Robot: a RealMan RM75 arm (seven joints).
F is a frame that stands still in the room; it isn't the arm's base.
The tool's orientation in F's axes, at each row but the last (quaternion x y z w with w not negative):
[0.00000 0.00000 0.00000 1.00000]
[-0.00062 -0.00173 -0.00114 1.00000]
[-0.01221 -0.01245 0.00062 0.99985]
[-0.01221 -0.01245 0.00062 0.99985]
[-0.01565 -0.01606 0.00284 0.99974]
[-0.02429 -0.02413 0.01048 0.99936]
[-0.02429 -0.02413 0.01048 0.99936]
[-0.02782 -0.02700 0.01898 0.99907]
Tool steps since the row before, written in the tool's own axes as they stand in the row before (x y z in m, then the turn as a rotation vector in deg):
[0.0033 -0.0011 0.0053 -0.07 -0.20 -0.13]
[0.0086 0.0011 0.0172 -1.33 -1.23 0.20]
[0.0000 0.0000 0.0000 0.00 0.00 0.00]
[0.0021 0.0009 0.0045 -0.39 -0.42 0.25]
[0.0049 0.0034 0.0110 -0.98 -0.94 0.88]
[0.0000 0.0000 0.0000 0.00 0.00 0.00]
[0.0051 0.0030 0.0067 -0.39 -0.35 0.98]
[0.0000 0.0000 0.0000 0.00 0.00 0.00]
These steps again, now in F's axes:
[0.0033 -0.0011 0.0053 -0.07 -0.20 -0.13]
[0.0085 0.0011 0.0172 -1.33 -1.23 0.20]
[0.0000 0.0000 0.0000 0.00 0.00 0.00]
[0.0020 0.0010 0.0045 -0.40 -0.41 0.25]
[0.0045 0.0038 0.0110 -1.00 -0.92 0.88]
[0.0000 0.0000 0.0000 0.00 0.00 0.00]
[0.0047 0.0034 0.0068 -0.43 -0.31 0.98]
[0.0000 0.0000 0.0000 0.00 0.00 0.00]

